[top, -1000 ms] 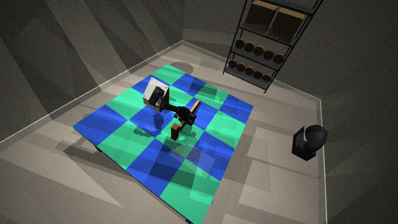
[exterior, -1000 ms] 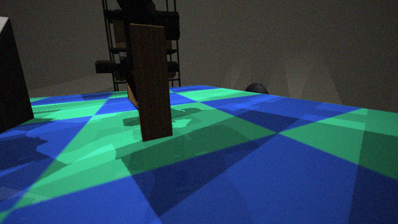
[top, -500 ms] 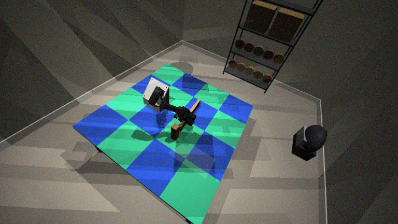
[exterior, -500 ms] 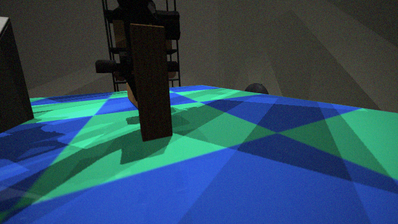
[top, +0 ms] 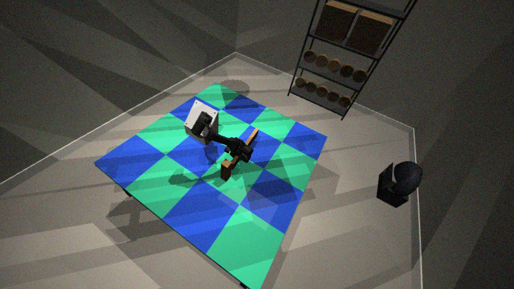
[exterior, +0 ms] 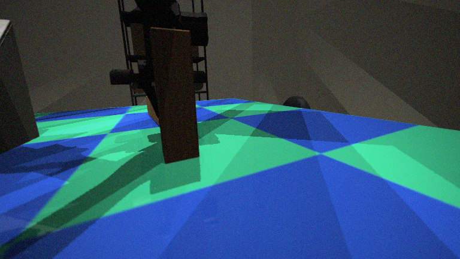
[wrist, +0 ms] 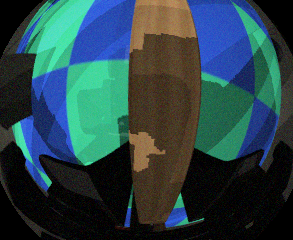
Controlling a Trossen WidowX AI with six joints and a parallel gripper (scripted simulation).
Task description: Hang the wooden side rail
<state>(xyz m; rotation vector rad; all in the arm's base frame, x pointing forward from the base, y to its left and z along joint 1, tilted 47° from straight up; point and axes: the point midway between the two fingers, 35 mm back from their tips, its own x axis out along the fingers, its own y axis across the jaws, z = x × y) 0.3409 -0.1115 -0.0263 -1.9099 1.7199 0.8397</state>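
Now: the wooden headboard post 140 mm to the right of my gripper tip, 40 mm above it and 20 mm ahead of it.
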